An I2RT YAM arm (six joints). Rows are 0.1 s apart.
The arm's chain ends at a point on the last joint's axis. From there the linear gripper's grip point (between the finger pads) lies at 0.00 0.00 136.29 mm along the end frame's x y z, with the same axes.
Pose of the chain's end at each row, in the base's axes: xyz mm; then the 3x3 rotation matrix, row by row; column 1 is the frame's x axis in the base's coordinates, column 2 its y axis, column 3 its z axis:
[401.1, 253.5, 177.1], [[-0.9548, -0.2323, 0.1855], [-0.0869, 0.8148, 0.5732], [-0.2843, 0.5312, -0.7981]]
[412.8, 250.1, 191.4], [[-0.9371, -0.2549, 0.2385], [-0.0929, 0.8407, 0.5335], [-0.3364, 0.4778, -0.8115]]
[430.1, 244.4, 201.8], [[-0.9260, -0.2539, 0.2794], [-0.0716, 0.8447, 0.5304], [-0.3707, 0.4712, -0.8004]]
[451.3, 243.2, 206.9], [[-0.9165, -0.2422, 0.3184], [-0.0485, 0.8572, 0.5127], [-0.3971, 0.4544, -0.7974]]
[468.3, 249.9, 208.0], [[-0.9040, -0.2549, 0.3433], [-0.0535, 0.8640, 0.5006], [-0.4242, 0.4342, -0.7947]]
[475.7, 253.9, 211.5], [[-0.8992, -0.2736, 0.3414], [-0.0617, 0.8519, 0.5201], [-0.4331, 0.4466, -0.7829]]
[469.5, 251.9, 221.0], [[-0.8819, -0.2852, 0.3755], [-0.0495, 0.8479, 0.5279], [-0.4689, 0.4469, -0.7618]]
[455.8, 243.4, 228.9], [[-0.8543, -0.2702, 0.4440], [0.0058, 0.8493, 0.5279], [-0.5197, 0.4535, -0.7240]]
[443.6, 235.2, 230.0], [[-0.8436, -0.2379, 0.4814], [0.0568, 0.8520, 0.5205], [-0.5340, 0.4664, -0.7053]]
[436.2, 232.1, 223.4], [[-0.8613, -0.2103, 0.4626], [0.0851, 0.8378, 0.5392], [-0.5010, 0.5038, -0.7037]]
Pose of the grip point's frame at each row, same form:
[426.4, 331.6, 68.3], [[-0.9548, -0.2323, 0.1855], [-0.0869, 0.8148, 0.5732], [-0.2843, 0.5312, -0.7981]]
[445.3, 322.8, 80.8], [[-0.9371, -0.2549, 0.2385], [-0.0929, 0.8407, 0.5335], [-0.3364, 0.4778, -0.8115]]
[468.2, 316.7, 92.7], [[-0.9260, -0.2539, 0.2794], [-0.0716, 0.8447, 0.5304], [-0.3707, 0.4712, -0.8004]]
[494.7, 313.1, 98.2], [[-0.9165, -0.2422, 0.3184], [-0.0485, 0.8572, 0.5127], [-0.3971, 0.4544, -0.7974]]
[515.1, 318.1, 99.7], [[-0.9040, -0.2549, 0.3433], [-0.0535, 0.8640, 0.5006], [-0.4242, 0.4342, -0.7947]]
[522.2, 324.8, 104.8], [[-0.8992, -0.2736, 0.3414], [-0.0617, 0.8519, 0.5201], [-0.4331, 0.4466, -0.7829]]
[520.7, 323.8, 117.2], [[-0.8819, -0.2852, 0.3755], [-0.0495, 0.8479, 0.5279], [-0.4689, 0.4469, -0.7618]]
[516.3, 315.3, 130.2], [[-0.8543, -0.2702, 0.4440], [0.0058, 0.8493, 0.5279], [-0.5197, 0.4535, -0.7240]]
[509.2, 306.1, 133.9], [[-0.8436, -0.2379, 0.4814], [0.0568, 0.8520, 0.5205], [-0.5340, 0.4664, -0.7053]]
[499.2, 305.6, 127.5], [[-0.8613, -0.2103, 0.4626], [0.0851, 0.8378, 0.5392], [-0.5010, 0.5038, -0.7037]]

